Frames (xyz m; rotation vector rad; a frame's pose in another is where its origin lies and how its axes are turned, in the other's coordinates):
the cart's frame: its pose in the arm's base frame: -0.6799 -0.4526 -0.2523 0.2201 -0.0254 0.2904
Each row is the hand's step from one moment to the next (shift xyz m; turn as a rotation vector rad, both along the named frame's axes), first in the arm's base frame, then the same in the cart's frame.
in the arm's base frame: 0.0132 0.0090 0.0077 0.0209 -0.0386 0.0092
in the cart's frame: 0.0156 0.0063 0.0056 0.0097 -0.0401 0.0176
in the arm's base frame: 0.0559 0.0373 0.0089 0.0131 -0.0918 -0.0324
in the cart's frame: 0.0645 0.0207 0.0009 -0.0151 -0.0964 -0.0114
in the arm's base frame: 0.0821 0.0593 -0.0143 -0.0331 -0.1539 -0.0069
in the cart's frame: 0.0945 0.0288 -0.0264 -0.0754 -0.1358 0.0267
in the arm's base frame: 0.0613 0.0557 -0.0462 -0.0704 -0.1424 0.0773
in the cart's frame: 0.0718 0.0247 -0.0569 -0.1031 -0.0965 0.1061
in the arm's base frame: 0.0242 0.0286 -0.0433 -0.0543 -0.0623 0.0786
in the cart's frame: 0.0288 0.0106 -0.0483 -0.0651 -0.0260 0.0900
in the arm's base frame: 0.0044 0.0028 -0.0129 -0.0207 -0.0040 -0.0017
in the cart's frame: 0.0043 -0.0014 -0.0132 -0.0211 0.0018 -0.0009
